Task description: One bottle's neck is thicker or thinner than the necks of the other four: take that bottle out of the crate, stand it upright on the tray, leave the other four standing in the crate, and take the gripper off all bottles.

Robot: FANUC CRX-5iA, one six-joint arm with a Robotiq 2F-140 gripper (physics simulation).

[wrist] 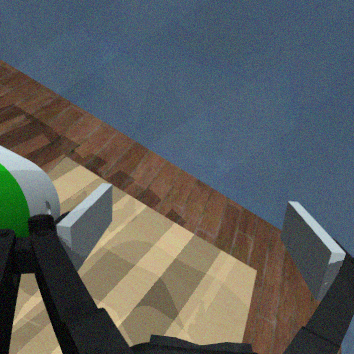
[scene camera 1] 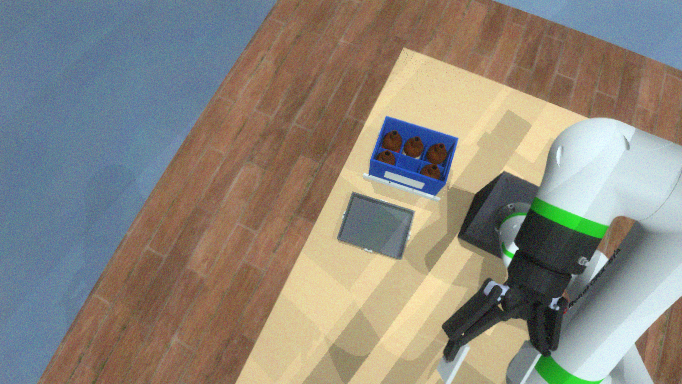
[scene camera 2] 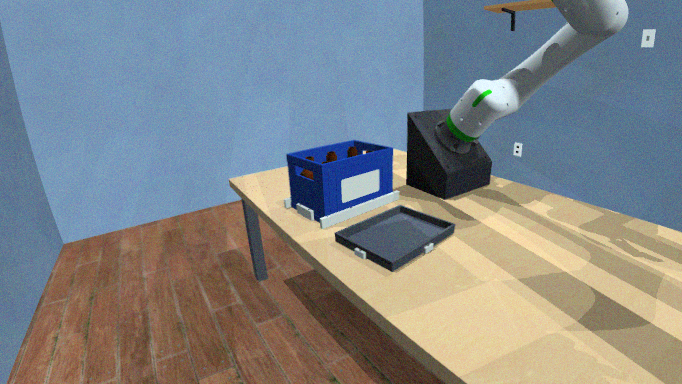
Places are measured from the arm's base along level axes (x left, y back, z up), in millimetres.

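Where they show: gripper, fingertip midpoint: (wrist: 197,211) (scene camera 1: 479,379); arm's base, link origin: (scene camera 1: 517,221) (scene camera 2: 451,138).
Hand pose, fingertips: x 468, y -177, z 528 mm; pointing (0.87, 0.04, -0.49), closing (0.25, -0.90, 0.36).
Each offset is from my fingertips to the top centre of the thing. "*": to the spot under its first point. Level surfaces: height alone.
The blue crate @[dz -528, dx -574, dy -232 mm] (scene camera 1: 434,187) (scene camera 2: 331,182) stands on the table and holds brown bottles. In scene camera 1, the back row has a left bottle @[dz -541, dx -608, dy -322 mm] (scene camera 1: 392,142), a middle bottle @[dz -541, dx -617, dy -238 mm] (scene camera 1: 413,147) and a right bottle @[dz -541, dx -628, dy -148 mm] (scene camera 1: 437,154); the front row has a left bottle @[dz -541, dx -523, dy -315 mm] (scene camera 1: 385,159) and a right bottle @[dz -541, dx -541, dy -143 mm] (scene camera 1: 430,172), with an empty compartment between them. Neck widths are too small to compare surely. The dark grey tray @[* dz -698, dx -298, dy -251 mm] (scene camera 1: 376,225) (scene camera 2: 395,232) lies empty in front of the crate. My gripper (scene camera 1: 492,367) (wrist: 197,211) is open and empty, far from crate and tray, beyond the tray's side.
A white rail @[dz -674, dx -475, dy -223 mm] (scene camera 1: 401,187) (scene camera 2: 360,209) runs along the crate's front foot. Small light blocks @[* dz -692, dx -277, dy -385 mm] (scene camera 2: 360,253) sit against the tray. The black arm pedestal (scene camera 1: 487,215) (scene camera 2: 445,170) stands right of the crate. The wooden table @[dz -703 mm] (scene camera 1: 310,300) (scene camera 2: 475,310) ends close to the left of crate and tray.
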